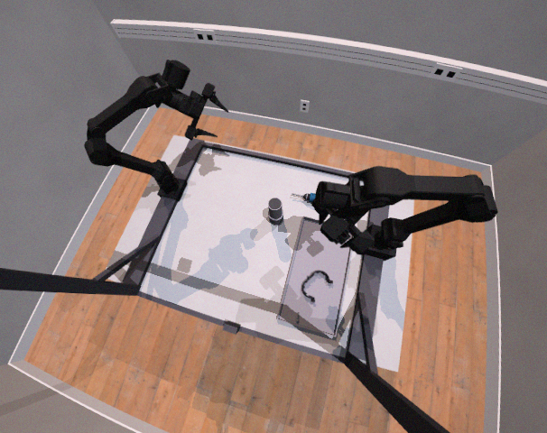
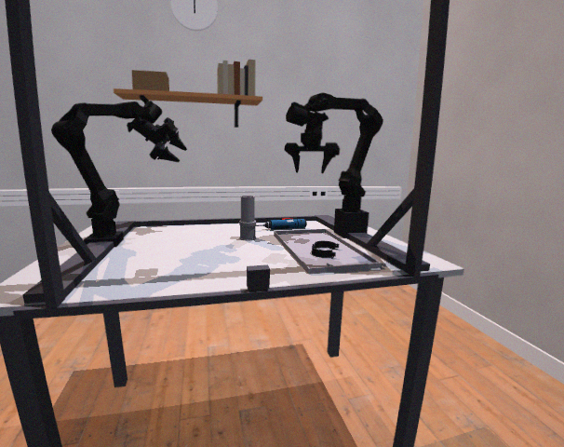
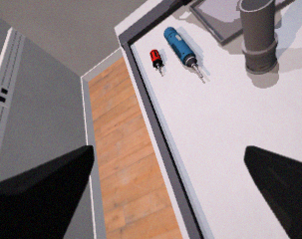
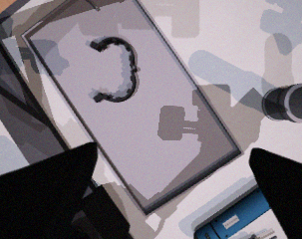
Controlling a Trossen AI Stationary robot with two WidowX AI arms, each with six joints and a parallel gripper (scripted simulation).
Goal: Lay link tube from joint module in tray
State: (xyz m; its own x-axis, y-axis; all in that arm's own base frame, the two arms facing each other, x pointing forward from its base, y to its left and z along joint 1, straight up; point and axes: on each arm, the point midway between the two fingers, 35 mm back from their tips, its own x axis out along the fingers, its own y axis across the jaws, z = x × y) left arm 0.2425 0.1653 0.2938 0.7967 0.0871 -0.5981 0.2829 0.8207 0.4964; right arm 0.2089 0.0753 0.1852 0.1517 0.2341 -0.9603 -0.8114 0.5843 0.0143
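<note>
The grey link tube is 21 cm to the left of my right hand, 18 cm below it and 7 cm ahead of it. The rest, counted from my right hand: grey joint module 26 cm below, 21 cm to the left, 8 cm ahead; small red tool 29 cm ahead, 27 cm below, 2 cm to the left; tray 28 cm below, 9 cm behind, 1 cm to the right.
</note>
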